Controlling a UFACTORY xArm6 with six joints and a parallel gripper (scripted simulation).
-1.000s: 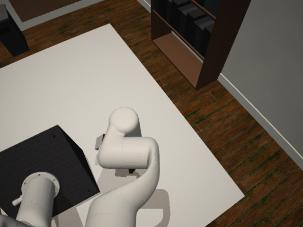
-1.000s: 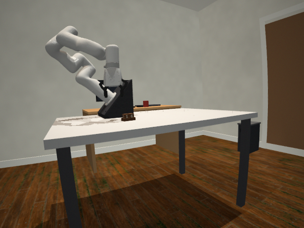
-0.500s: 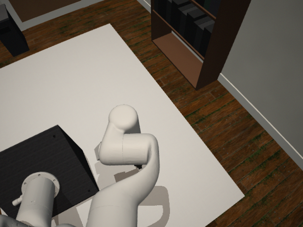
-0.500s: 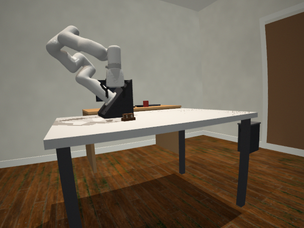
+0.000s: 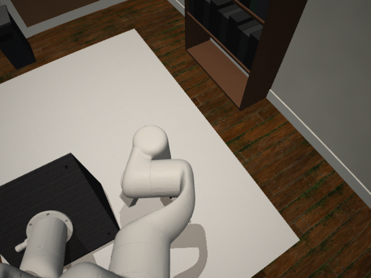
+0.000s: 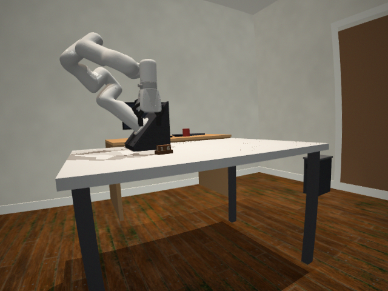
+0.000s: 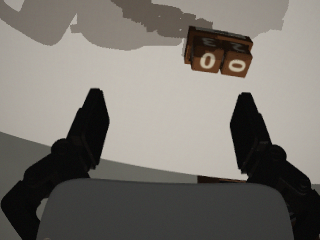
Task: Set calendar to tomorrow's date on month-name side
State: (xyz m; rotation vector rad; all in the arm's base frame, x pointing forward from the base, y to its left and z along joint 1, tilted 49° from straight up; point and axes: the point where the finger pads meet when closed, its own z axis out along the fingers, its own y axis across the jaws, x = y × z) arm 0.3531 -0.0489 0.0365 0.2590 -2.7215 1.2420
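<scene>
Now: the brown tray 1 cm ahead of my hand, 6 cm to the left of it and 13 cm below it.
</scene>
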